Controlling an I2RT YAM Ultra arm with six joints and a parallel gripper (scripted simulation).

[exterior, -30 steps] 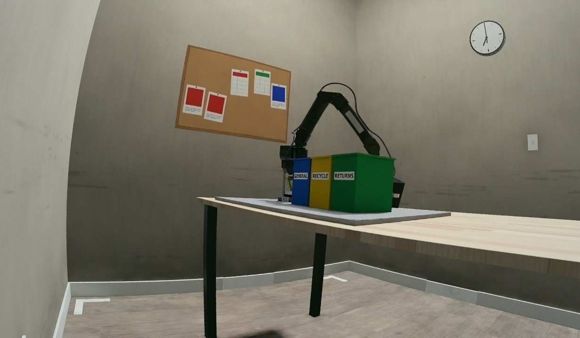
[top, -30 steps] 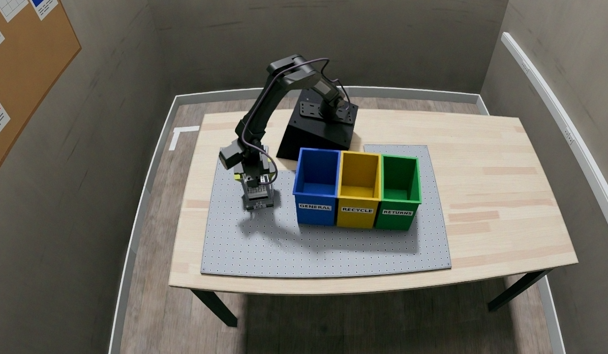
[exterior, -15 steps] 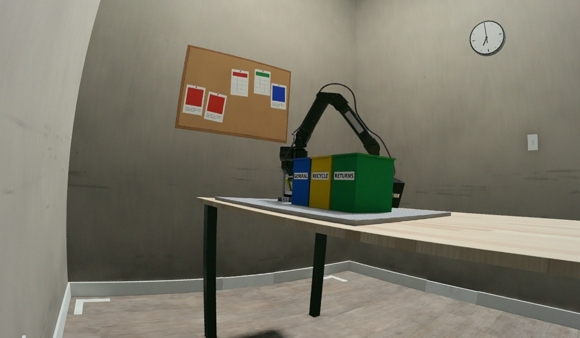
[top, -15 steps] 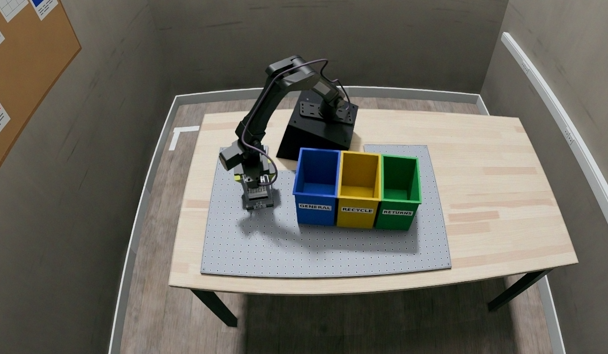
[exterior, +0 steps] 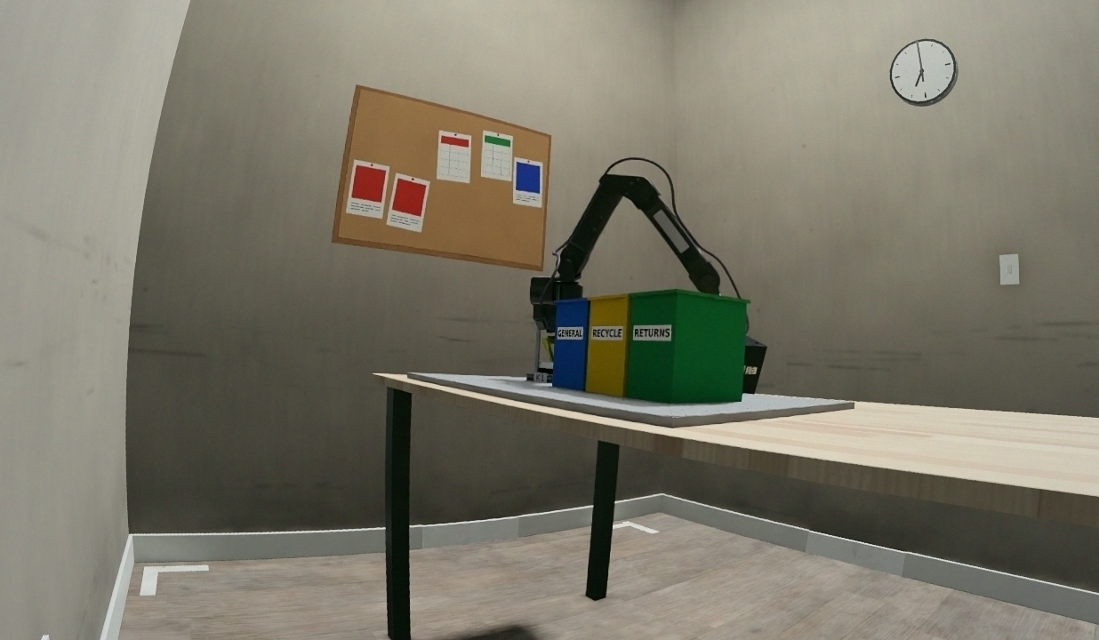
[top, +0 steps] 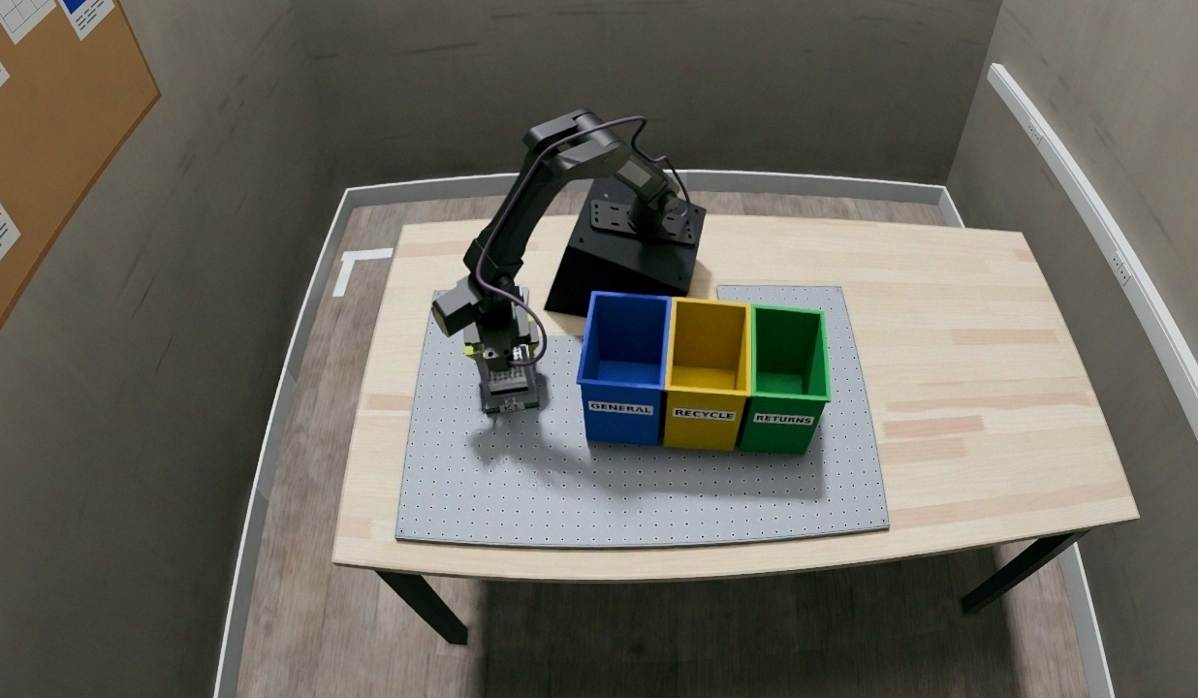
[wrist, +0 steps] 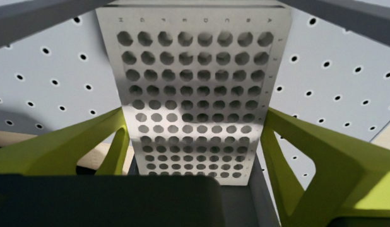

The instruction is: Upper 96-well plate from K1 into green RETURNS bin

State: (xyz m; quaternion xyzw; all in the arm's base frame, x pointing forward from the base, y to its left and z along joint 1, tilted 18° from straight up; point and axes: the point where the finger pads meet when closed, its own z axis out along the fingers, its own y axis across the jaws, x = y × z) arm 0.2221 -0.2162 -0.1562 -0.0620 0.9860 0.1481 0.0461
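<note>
Now: hand 1 cm above the dark plate. From my hand the other things lie so: white 96-well plate right at my hand; yellow recycle bin 34 cm to the left, 10 cm ahead, 5 cm above; blue general bin 21 cm to the left, 8 cm ahead, 5 cm above.
</note>
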